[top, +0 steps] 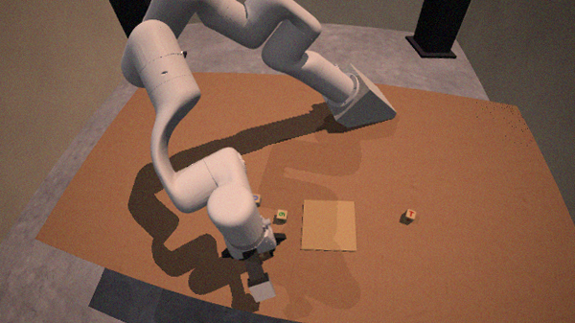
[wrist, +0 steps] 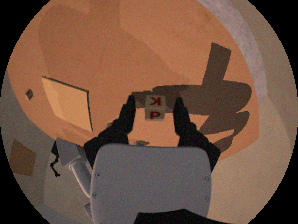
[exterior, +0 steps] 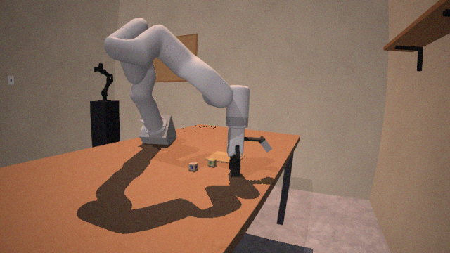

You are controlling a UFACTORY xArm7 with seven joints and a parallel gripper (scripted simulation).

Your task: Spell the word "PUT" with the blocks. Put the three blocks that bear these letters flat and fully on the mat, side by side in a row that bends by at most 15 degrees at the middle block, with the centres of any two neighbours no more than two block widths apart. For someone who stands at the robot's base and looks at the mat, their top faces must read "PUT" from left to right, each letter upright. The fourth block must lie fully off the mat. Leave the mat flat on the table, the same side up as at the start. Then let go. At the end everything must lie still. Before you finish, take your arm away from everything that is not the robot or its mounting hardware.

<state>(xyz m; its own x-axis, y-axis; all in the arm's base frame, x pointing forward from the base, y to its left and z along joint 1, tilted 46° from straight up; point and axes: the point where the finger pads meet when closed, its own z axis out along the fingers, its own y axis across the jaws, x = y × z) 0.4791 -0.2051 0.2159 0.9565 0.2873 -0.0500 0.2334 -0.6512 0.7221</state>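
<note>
Now: hand 10 mm above the P block. Also, from my hand: T block: 50 mm behind, 410 mm to the left, 10 mm below; then tan mat: 60 mm behind, 190 mm to the left, 20 mm below.
</note>
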